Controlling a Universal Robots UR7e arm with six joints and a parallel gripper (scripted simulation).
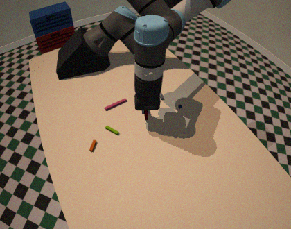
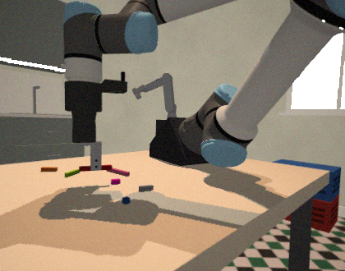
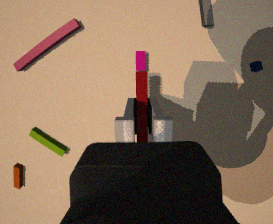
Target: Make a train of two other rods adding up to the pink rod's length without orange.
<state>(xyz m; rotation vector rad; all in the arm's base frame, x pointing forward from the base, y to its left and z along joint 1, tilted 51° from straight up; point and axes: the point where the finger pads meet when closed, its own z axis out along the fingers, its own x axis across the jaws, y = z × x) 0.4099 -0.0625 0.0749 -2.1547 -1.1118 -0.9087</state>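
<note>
Now: hand 40 mm past the magenta rod, 20 mm to the right of it and 50 mm above it. Also, from my hand: red rod (10 mm below); then grey rod (60 mm behind, 110 mm to the left, 50 mm below); then pink rod (110 mm behind, 60 mm to the right, 50 mm below).
</note>
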